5 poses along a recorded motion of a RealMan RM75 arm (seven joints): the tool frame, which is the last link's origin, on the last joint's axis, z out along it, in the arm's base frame.
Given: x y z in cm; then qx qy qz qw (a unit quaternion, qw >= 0).
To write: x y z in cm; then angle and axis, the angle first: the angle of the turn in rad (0 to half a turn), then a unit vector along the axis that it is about. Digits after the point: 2 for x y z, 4 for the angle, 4 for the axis.
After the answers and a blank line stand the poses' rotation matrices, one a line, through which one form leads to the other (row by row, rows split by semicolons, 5 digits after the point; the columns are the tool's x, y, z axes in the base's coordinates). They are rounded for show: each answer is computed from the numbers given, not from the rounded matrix.
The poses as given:
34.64, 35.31, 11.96, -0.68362, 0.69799, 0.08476, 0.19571
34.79, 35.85, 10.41, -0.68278, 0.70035, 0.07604, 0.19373
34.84, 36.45, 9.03, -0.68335, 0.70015, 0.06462, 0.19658
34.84, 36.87, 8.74, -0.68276, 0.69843, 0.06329, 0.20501
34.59, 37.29, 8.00, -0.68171, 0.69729, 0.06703, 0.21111
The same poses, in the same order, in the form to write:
34.64, 35.31, 11.96, 2.7476, -0.6971, 0.7117, 0.0864
34.79, 35.85, 10.41, 2.7517, -0.6960, 0.7139, 0.0775
34.84, 36.45, 9.03, 2.7459, -0.6970, 0.7141, 0.0659
34.84, 36.87, 8.74, 2.7286, -0.6976, 0.7136, 0.0647
34.59, 37.29, 8.00, 2.7162, -0.6974, 0.7134, 0.0686

0.01126 -0.98748 0.15732; -0.92113 0.05097 0.38590; -0.38909 -0.14926 -0.90903
0.00745 -0.98584 0.16752; -0.92691 0.05605 0.37106; -0.37520 -0.15804 -0.91337
0.01123 -0.98230 0.18696; -0.93149 0.05771 0.35915; -0.36359 -0.17818 -0.91436
0.01638 -0.97967 0.19995; -0.92777 0.05967 0.36835; -0.37279 -0.19154 -0.90793
0.01859 -0.97900 0.20302; -0.92240 0.06156 0.38131; -0.38580 -0.19435 -0.90188

